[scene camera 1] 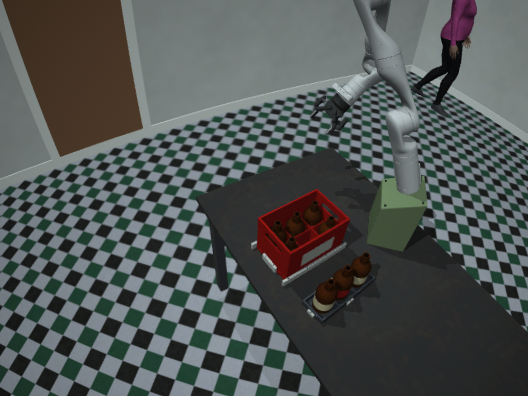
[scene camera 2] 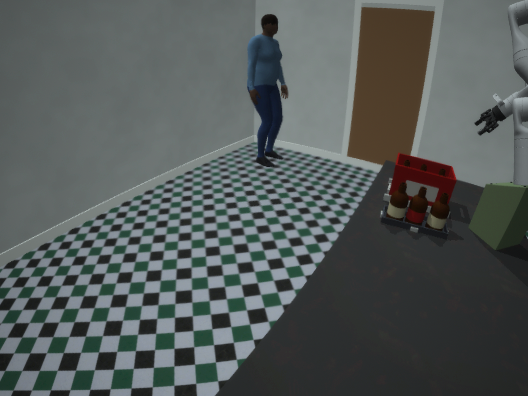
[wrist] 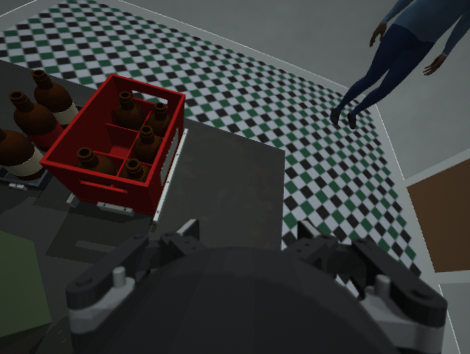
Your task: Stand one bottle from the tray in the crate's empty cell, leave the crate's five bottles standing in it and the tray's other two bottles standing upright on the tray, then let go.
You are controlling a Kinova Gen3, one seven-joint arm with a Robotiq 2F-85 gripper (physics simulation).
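Frame: origin at the arm's base, x ahead, y left, z up, level; centimetres.
Where they show: gripper, fingertip midpoint: (scene camera 1: 318, 125) (scene camera 2: 476, 129) (wrist: 247, 231); arm's base, link origin: (scene camera 1: 408, 186) (scene camera 2: 525, 184).
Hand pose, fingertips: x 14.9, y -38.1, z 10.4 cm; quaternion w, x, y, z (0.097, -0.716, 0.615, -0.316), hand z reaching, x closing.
Each offset is from my fingertips to the centre of the thing. "spot": to the spot under its first point. Level surfaces: height alone.
A red crate {dx +24.1, dy +22.4, dz -26.5 cm} (scene camera 1: 270, 246) (scene camera 2: 448, 181) (wrist: 135, 196) stands on the table with five brown bottles upright in it. Its empty cell {spot: dx +26.8, dy +28.7, dz -34.4 cm} (wrist: 119, 151) is the middle one of the row nearer the tray. The dark tray (scene camera 1: 336, 310) (scene camera 2: 430, 231) (wrist: 38, 184) lies beside the crate and bears three upright bottles in a row: a cream-labelled one {dx +33.7, dy +46.4, dz -27.0 cm} (scene camera 1: 326, 294) (scene camera 2: 398, 202) (wrist: 54, 100), a red-labelled one {dx +25.6, dy +46.1, dz -27.0 cm} (scene camera 1: 343, 281) (scene camera 2: 417, 207) (wrist: 36, 120) and another cream-labelled one {dx +16.8, dy +46.3, dz -27.0 cm} (scene camera 1: 361, 269) (scene camera 2: 438, 214) (wrist: 17, 152). My gripper (scene camera 1: 320, 124) (scene camera 2: 478, 128) (wrist: 247, 231) is open and empty, high above the table's far end, apart from crate and bottles.
The green arm base (scene camera 1: 395, 222) (scene camera 2: 499, 215) (wrist: 20, 285) stands on the table {dz -35.2 cm} (scene camera 1: 400, 340) (scene camera 2: 360, 310) (wrist: 225, 185) near crate and tray. White strips {spot: dx +25.3, dy +32.8, dz -33.1 cm} (scene camera 1: 315, 264) lie along the crate's foot. One person (scene camera 1: 457, 30) in magenta and another (scene camera 2: 265, 60) (wrist: 430, 20) in blue stand on the floor away from the table.
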